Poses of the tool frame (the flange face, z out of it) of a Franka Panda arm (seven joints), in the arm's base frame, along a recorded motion.
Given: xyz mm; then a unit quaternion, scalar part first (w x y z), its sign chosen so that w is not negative.
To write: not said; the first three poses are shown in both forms.
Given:
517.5 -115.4 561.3 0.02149 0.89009 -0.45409 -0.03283
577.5 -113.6 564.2 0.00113 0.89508 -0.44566 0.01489
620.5 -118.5 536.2 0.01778 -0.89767 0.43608 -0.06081
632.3 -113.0 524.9 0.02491 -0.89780 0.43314 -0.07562
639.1 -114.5 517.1 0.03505 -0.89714 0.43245 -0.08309
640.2 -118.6 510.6 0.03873 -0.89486 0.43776 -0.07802
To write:
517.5 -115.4 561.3 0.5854 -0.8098 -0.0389 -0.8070 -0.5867 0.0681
577.5 -113.6 564.2 0.6023 -0.7978 0.0277 -0.7978 -0.6028 -0.0112
620.5 -118.5 536.2 0.6123 -0.7851 0.0937 -0.7808 -0.6190 -0.0850
632.3 -113.0 524.9 0.6133 -0.7815 0.1142 -0.7740 -0.6235 -0.1102
639.1 -114.5 517.1 0.6122 -0.7818 0.1188 -0.7701 -0.6235 -0.1348
640.2 -118.6 510.6 0.6046 -0.7895 0.1057 -0.7774 -0.6137 -0.1376

